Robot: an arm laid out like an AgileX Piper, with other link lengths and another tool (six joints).
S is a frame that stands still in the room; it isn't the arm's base.
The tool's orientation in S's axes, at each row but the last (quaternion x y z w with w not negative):
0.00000, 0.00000, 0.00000, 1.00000
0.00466, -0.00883, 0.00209, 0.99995
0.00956, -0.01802, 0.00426, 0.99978
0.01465, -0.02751, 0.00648, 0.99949
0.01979, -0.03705, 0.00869, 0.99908
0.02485, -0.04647, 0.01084, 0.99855
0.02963, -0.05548, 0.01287, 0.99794
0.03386, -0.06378, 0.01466, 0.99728
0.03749, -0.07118, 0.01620, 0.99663
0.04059, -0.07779, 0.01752, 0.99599
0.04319, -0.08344, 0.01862, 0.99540
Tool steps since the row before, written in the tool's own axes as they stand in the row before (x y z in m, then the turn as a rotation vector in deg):
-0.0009, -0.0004, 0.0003, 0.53, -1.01, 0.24
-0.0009, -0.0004, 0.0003, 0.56, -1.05, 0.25
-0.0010, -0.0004, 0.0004, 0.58, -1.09, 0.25
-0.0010, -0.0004, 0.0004, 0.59, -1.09, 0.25
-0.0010, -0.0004, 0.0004, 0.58, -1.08, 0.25
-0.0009, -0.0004, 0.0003, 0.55, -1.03, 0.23
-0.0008, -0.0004, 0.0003, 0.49, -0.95, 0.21
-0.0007, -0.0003, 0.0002, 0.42, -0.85, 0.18
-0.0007, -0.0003, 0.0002, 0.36, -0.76, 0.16
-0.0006, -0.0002, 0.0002, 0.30, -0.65, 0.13
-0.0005, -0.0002, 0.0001, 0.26, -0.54, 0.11
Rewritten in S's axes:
-0.0009, -0.0004, 0.0003, 0.53, -1.01, 0.24
-0.0009, -0.0004, 0.0003, 0.56, -1.05, 0.25
-0.0010, -0.0004, 0.0004, 0.58, -1.09, 0.25
-0.0010, -0.0004, 0.0003, 0.59, -1.09, 0.25
-0.0010, -0.0004, 0.0003, 0.58, -1.08, 0.25
-0.0009, -0.0004, 0.0002, 0.55, -1.03, 0.23
-0.0008, -0.0004, 0.0002, 0.49, -0.95, 0.21
-0.0007, -0.0003, 0.0001, 0.42, -0.85, 0.18
-0.0007, -0.0003, 0.0001, 0.36, -0.76, 0.15
-0.0006, -0.0002, 0.0001, 0.30, -0.65, 0.12
-0.0005, -0.0002, 0.0000, 0.26, -0.54, 0.11

